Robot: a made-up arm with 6 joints. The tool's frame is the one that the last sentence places.
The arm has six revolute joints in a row. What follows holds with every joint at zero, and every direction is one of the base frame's.
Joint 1 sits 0.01 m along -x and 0.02 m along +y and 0.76 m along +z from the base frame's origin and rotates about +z.
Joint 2 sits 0.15 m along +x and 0.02 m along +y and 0.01 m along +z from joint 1 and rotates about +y.
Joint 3 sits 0.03 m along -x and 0.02 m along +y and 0.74 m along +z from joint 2 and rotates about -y.
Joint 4 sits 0.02 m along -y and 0.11 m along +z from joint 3 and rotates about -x.
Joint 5 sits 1.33 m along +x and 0.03 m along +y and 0.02 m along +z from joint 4 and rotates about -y.
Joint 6 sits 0.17 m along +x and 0.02 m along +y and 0.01 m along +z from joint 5 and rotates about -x.
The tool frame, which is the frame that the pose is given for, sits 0.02 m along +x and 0.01 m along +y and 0.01 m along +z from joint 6; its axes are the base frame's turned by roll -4.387, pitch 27.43 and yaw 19.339 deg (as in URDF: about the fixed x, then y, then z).
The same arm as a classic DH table. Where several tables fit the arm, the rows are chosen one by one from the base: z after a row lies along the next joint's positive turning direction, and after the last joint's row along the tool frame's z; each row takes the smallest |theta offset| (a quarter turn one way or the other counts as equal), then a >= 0, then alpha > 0; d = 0 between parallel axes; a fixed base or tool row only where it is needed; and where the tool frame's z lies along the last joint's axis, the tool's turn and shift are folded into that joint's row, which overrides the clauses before.
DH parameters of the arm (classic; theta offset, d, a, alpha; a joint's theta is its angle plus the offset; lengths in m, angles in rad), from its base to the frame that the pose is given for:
base (fixed): -1.1071 0.0000 -0.0224 0.0000
joint 1: 1.1071 0.7700 0.1500 -1.5708
joint 2: 1.5303 0.0000 -0.7406 3.1416
joint 3: -0.0405 -0.0200 -0.1100 1.5708
joint 4: 0.0000 -1.3300 -0.0200 -1.5708
joint 5: 0.0000 -0.0500 -0.0100 1.5708
joint 6: -1.3226 -0.1846 0.0072 1.9911
tool (fixed): -1.1614 0.0133 0.0000 0.0000

